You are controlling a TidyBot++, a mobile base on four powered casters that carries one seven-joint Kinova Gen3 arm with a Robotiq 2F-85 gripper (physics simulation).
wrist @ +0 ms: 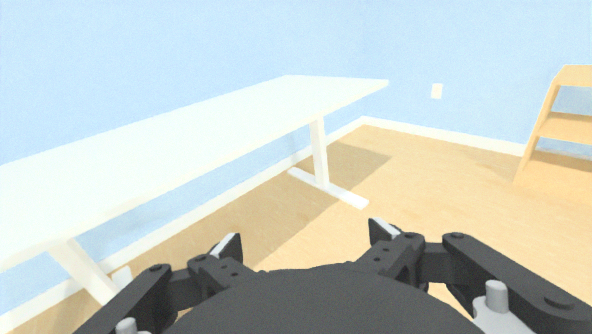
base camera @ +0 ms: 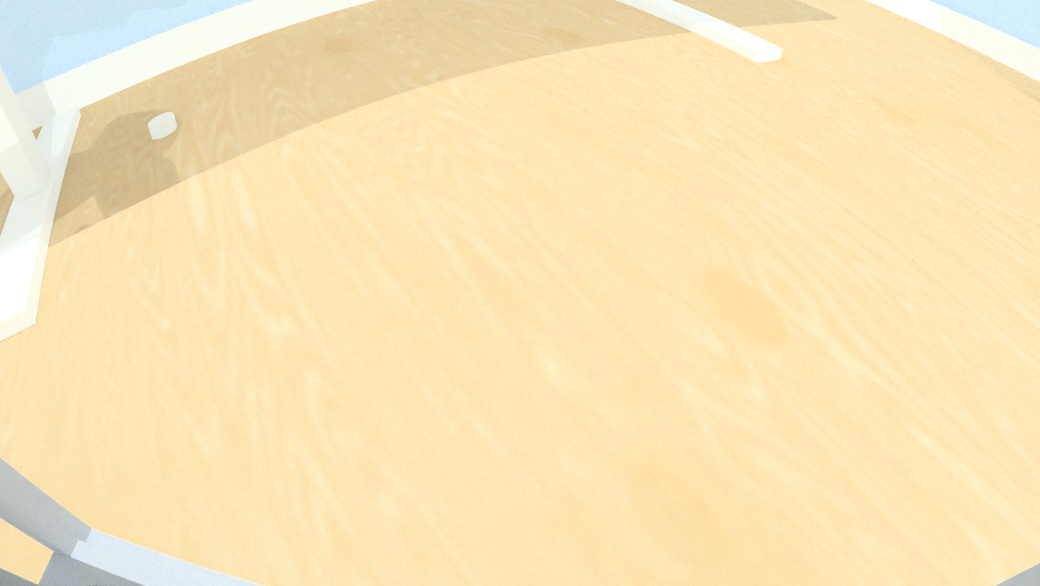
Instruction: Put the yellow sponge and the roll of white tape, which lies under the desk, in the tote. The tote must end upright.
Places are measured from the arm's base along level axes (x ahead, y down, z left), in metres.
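Pixels of known places: gripper, fingertip midpoint: (wrist: 305, 239).
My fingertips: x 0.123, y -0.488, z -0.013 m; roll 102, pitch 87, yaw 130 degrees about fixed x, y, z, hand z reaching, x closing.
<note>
Behind a point stands the place of what it marks.
The roll of white tape (base camera: 162, 125) @(x 0.773, y 0.375, z 0.629 m) stands on the shaded floor under the desk, at the upper left of the base camera view, to the right of the desk's near leg. In the wrist view a small pale shape shows low at the left beside that leg; I cannot tell whether it is the tape or the leg's foot. The white desk (wrist: 200, 130) @(x 0.878, y -0.324, z 0.327 m) runs along the blue wall. My gripper (wrist: 305, 239) @(x 0.123, y -0.488, z -0.013 m) is open and empty, high above the floor and apart from the tape. The yellow sponge and the tote do not show in either view.
The desk's near leg (base camera: 18, 156) @(x 0.594, y 0.304, z 0.782 m) (wrist: 85, 270) @(x 0.592, y 0.012, z 0.784 m) stands at the left. Its far foot (base camera: 727, 36) (wrist: 345, 195) lies farther right. A wooden shelf unit (wrist: 537, 125) @(x 1.081, y 0.014, z -1.290 m) stands at the right in the wrist view, near the far wall.
</note>
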